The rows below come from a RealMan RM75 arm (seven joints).
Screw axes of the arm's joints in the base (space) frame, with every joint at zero. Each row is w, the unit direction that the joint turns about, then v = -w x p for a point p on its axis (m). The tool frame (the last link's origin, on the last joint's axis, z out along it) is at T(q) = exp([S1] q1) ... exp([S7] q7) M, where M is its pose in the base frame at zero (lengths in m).
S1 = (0, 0, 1, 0.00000, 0.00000, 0.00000)
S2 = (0, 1, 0, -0.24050, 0.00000, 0.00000)
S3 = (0, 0, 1, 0.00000, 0.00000, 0.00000)
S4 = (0, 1, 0, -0.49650, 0.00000, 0.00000)
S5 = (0, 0, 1, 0.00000, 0.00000, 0.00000)
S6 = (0, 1, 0, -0.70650, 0.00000, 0.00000)
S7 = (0, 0, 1, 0.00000, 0.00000, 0.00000)
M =
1 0 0 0.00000
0 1 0 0.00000
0 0 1 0.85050
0 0 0 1
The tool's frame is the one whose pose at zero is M.
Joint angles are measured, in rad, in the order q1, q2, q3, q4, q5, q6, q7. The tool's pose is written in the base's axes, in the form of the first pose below.
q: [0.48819, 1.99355, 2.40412, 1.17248, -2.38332, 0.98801, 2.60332]
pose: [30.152 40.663 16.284 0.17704 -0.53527 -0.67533 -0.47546]
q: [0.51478, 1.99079, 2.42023, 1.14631, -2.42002, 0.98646, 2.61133]
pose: [30.228 41.137 16.154 0.16879 -0.54000 -0.67324 -0.47608]
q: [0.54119, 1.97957, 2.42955, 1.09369, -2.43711, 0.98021, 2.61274]
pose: [30.537 41.657 15.715 0.16215 -0.54875 -0.67217 -0.46985]
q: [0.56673, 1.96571, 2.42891, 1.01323, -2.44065, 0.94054, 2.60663]
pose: [31.177 42.315 14.956 0.15750 -0.55793 -0.66795 -0.46664]
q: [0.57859, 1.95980, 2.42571, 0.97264, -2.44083, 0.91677, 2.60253]
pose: [31.484 42.627 14.508 0.15492 -0.56167 -0.66609 -0.46567]
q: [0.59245, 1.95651, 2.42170, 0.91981, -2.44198, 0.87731, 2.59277]
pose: [31.942 42.979 13.803 0.15103 -0.56517 -0.66318 -0.46686]
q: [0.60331, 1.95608, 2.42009, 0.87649, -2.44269, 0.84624, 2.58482]
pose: [32.326 43.190 13.111 0.14797 -0.56921 -0.66054 -0.46668]
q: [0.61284, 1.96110, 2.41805, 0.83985, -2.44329, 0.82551, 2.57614]
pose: [32.553 43.283 12.160 0.14434 -0.57378 -0.66069 -0.46200]
